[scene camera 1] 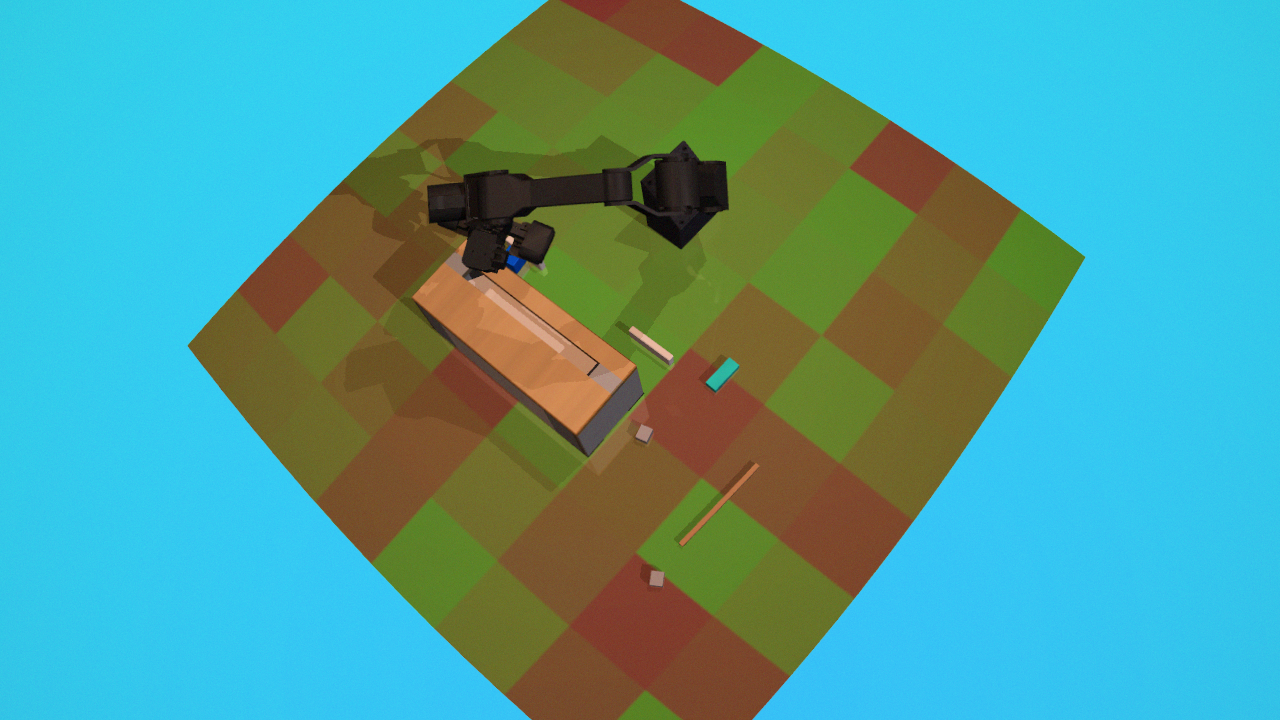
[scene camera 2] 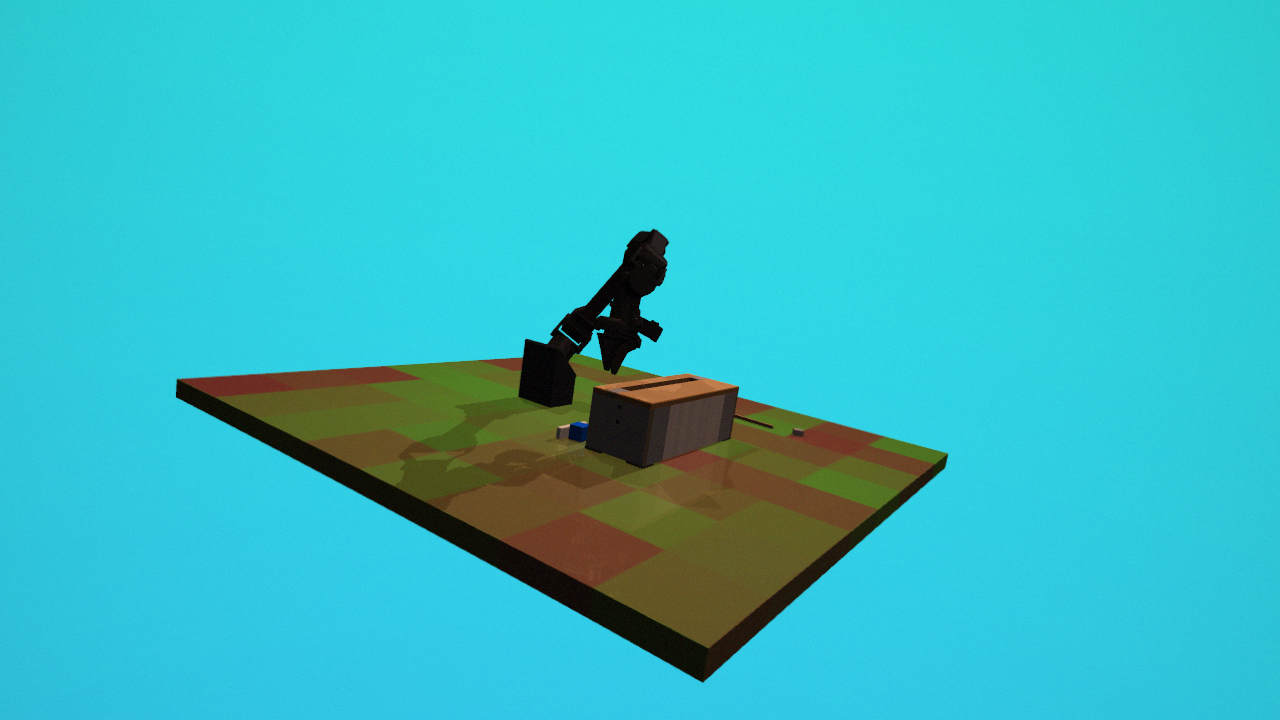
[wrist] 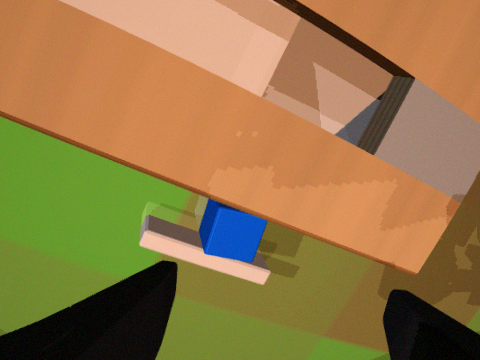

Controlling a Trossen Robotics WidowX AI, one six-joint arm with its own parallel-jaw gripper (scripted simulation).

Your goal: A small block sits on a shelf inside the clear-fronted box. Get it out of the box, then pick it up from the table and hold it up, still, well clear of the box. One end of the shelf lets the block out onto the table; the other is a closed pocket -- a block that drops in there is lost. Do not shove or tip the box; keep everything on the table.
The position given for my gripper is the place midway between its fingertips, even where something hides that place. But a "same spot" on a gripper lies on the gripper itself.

Labels:
My gripper shows in scene camera 1, in scene camera 2 and in the wrist view (282,291). A box shows in scene camera 1, in scene camera 2 and in the wrist view (350,129). The same spot on my gripper: (scene camera 1: 514,249) is (scene camera 2: 629,345). The same spot on the box: (scene camera 1: 580,385) is (scene camera 2: 706,381).

